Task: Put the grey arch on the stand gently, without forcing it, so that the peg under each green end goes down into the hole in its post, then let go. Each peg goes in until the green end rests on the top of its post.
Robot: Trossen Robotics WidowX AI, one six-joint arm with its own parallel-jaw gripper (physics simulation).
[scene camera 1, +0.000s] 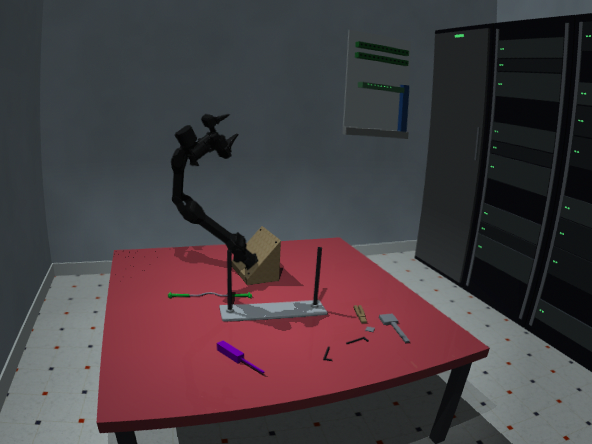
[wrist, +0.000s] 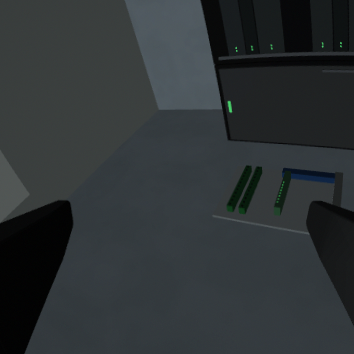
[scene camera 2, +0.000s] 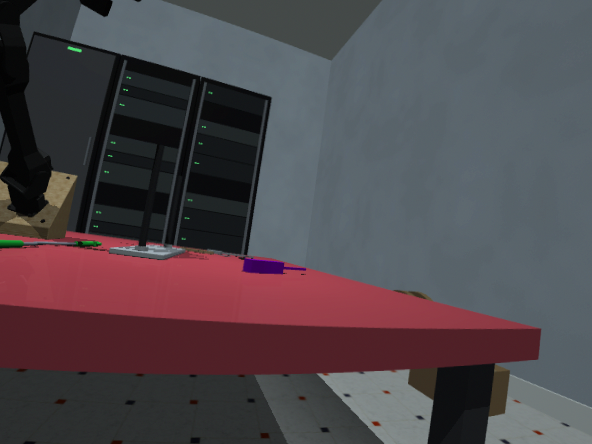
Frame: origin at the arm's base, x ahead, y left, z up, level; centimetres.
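Seen in the pictures: gripper, between the fingertips: [scene camera 1: 233, 124] [wrist: 192, 213]; arm's base, origin of its link: [scene camera 1: 251, 261] [scene camera 2: 28, 205].
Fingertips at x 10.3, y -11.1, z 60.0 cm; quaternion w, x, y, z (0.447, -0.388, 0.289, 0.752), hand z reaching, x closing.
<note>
Offsets run from my fingertips to a thing's top centre. "*": to the spot under its first point. Level surfaces: height alone.
The grey arch @(* dx +6.3, dy -21.4, dz -66.9 cm) [scene camera 1: 180, 295] [scene camera 2: 11, 243] with green ends lies on the red table behind the stand's left end in scene camera 1, where the left post crosses in front of part of it. The stand has a light grey base @(dz -66.5 cm) [scene camera 1: 272, 311] [scene camera 2: 145, 252] and two upright black posts, the left post @(dx +22.1, dy -3.2, dz -43.2 cm) [scene camera 1: 230, 280] and the right post @(dx +23.0, dy +29.6, dz -43.2 cm) [scene camera 1: 318, 275]. The holes in their tops are too small to make out. My gripper [scene camera 1: 233, 125] [wrist: 192, 213] is open and empty, raised high above the table and pointing toward the wall. The arch and stand do not show in the wrist view.
The arm's wooden base block [scene camera 1: 267, 262] stands behind the stand. A purple screwdriver @(dx +53.7, dy -4.4, dz -64.9 cm) [scene camera 1: 230, 352] [scene camera 2: 263, 266] lies in front. A clothespin @(dx +31.8, dy +45.4, dz -66.5 cm) [scene camera 1: 360, 314], a hammer @(dx +45.5, dy +53.7, dz -66.4 cm) [scene camera 1: 388, 319] and two hex keys @(dx +50.0, dy +36.4, dz -67.1 cm) [scene camera 1: 357, 341] @(dx +54.6, dy +24.4, dz -67.1 cm) [scene camera 1: 327, 354] lie right and front right. Server racks [scene camera 1: 460, 150] stand beyond the table.
</note>
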